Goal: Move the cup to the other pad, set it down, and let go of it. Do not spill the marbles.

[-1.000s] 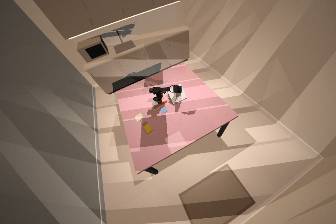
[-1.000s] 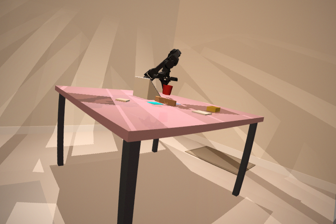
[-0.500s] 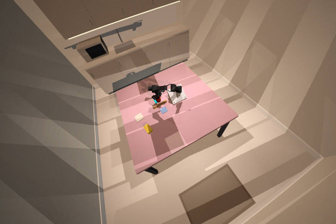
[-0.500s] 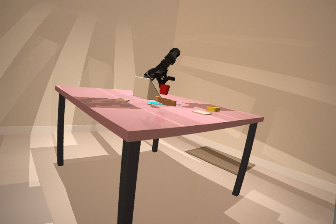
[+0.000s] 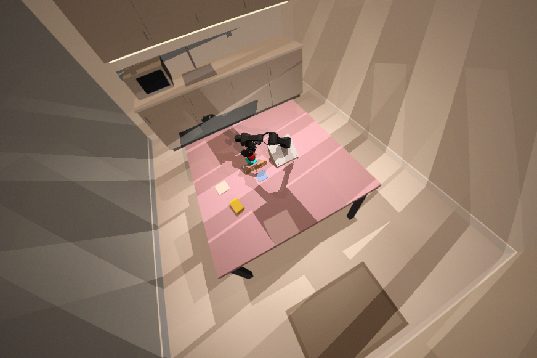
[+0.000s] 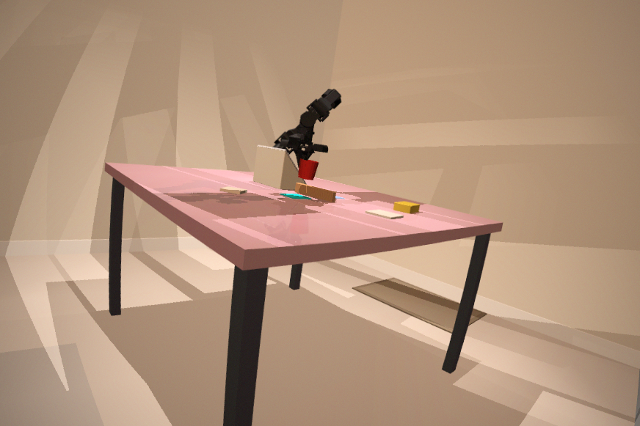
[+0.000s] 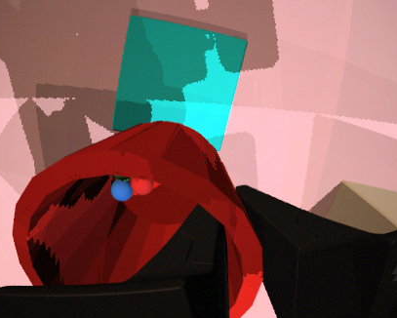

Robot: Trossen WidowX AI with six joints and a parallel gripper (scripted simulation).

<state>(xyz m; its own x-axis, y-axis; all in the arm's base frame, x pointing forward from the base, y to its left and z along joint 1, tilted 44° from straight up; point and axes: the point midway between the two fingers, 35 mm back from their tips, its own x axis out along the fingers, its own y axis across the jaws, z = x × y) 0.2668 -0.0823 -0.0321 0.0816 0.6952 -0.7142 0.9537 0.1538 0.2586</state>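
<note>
Right now my gripper tip is 5 cm short of the green marble and 2 cm above it. The rest, counted from my gripper tip: pale blue-grey pad: 3 cm ahead, 17 cm to the left, 12 cm below; wooden bar: 3 cm ahead, 7 cm to the left, 10 cm below; cyan pad: 3 cm ahead, 3 cm to the right, 12 cm below.
</note>
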